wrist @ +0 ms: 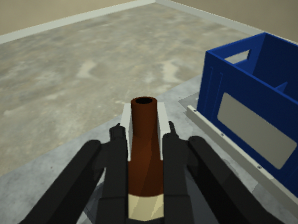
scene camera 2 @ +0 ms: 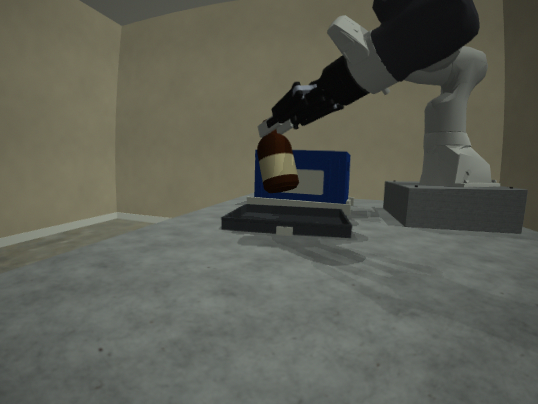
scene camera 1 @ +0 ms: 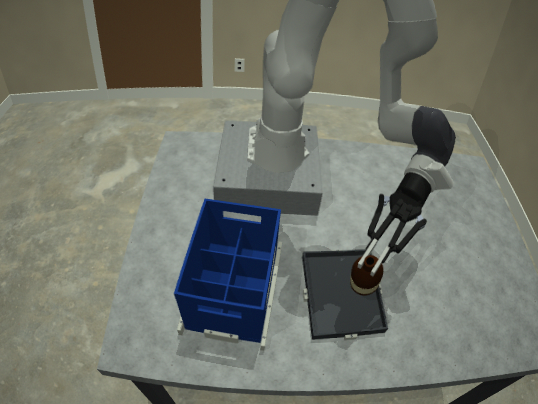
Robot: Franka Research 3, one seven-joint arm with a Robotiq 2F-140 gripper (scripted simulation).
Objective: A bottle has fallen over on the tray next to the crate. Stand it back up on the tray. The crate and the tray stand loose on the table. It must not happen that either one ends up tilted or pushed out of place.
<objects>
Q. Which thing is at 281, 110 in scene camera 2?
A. The gripper.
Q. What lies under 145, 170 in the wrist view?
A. A brown bottle.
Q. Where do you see a dark tray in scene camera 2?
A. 308, 221
</objects>
